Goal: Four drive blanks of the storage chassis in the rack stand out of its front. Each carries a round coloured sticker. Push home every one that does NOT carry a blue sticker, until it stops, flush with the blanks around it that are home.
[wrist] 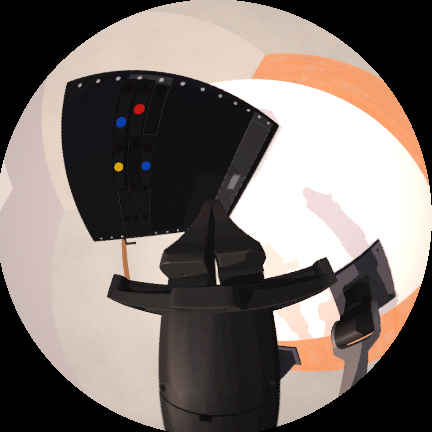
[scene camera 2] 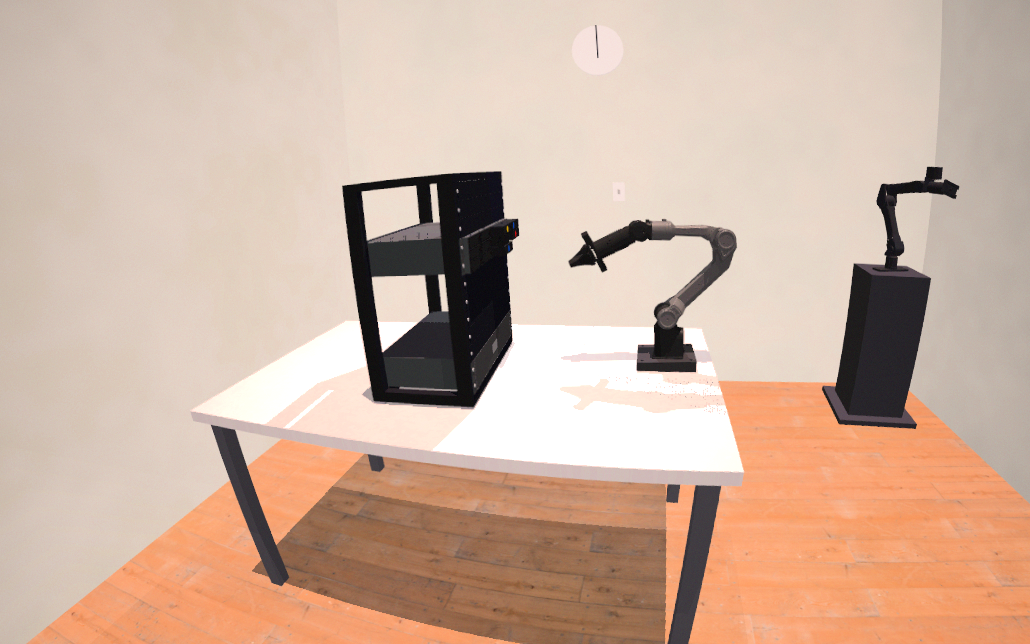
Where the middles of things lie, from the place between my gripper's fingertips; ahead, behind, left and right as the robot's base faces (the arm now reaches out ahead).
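Labels:
Measured from the red-stickered blank (wrist: 143, 92), my hand is 240 mm short of it, 30 mm to the left of it and 90 mm below it. The yellow-stickered blank (wrist: 119, 144) is 120 mm above my hand, 220 mm ahead of it and 70 mm to the left of it. As for the black rack (scene camera 2: 460, 349), I find it 330 mm ahead of my hand, 150 mm to the left of it and 10 mm below it. Going by their middles, the black rack is the farthest from my hand of the things named here.

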